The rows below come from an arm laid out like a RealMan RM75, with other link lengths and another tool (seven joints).
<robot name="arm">
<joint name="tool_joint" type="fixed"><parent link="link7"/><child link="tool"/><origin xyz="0.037 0.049 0.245" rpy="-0.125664 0 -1.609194"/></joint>
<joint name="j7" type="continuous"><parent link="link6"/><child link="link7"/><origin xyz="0 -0.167 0" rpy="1.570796 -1.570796 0"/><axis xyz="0 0 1"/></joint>
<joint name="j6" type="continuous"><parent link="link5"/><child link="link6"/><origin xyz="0 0 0" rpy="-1.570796 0 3.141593"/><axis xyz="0 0 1"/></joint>
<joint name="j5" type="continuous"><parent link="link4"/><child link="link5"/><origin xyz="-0.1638 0 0" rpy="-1.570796 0 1.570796"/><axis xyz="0 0 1"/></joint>
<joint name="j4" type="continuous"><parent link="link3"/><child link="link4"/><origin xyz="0 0 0" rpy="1.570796 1.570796 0"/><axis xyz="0 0 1"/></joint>
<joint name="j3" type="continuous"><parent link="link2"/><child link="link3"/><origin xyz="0 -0.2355 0" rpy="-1.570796 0 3.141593"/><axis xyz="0 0 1"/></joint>
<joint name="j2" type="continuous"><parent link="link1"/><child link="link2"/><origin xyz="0 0 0" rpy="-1.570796 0 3.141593"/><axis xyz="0 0 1"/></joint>
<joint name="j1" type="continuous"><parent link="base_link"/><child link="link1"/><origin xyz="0 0 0.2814" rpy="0 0 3.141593"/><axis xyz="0 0 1"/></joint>
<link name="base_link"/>
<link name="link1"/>
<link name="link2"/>
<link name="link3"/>
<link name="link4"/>
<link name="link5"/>
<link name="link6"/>
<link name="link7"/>
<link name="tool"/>
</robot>
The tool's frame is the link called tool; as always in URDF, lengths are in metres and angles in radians. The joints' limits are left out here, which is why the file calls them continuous.
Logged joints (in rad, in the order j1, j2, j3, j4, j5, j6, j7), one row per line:
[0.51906 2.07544 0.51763 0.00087 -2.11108 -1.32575 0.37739]
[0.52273 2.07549 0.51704 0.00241 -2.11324 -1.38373 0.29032]
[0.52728 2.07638 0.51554 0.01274 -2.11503 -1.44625 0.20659]
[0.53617 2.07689 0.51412 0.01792 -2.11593 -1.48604 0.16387]
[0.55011 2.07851 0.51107 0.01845 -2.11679 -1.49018 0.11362]
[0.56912 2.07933 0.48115 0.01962 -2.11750 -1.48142 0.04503]
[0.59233 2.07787 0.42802 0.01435 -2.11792 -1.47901 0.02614]
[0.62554 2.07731 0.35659 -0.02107 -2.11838 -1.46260 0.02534]
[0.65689 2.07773 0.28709 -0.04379 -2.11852 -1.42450 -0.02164]
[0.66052 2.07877 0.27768 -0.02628 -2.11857 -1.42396 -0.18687]
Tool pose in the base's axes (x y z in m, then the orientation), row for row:
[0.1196 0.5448 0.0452 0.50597 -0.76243 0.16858 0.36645]
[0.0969 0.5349 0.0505 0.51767 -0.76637 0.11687 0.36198]
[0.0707 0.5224 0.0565 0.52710 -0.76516 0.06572 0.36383]
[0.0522 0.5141 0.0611 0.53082 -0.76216 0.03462 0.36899]
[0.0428 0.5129 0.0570 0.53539 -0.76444 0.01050 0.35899]
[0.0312 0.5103 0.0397 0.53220 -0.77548 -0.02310 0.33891]
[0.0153 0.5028 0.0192 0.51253 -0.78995 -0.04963 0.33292]
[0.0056 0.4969 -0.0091 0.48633 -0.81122 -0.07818 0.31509]
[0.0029 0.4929 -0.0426 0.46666 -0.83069 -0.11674 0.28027]
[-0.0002 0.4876 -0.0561 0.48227 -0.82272 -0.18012 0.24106]
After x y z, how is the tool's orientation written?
As a quaternion, w x y z.
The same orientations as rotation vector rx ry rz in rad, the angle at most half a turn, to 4 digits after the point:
[-1.8391 0.4066 0.8839]
[-1.8392 0.2805 0.8687]
[-1.8289 0.1571 0.8696]
[-1.8188 0.0826 0.8806]
[-1.8207 0.0250 0.8550]
[-1.8495 -0.0551 0.8083]
[-1.9000 -0.1194 0.8008]
[-1.9736 -0.1902 0.7666]
[-2.0387 -0.2865 0.6878]
[-2.0052 -0.4390 0.5875]

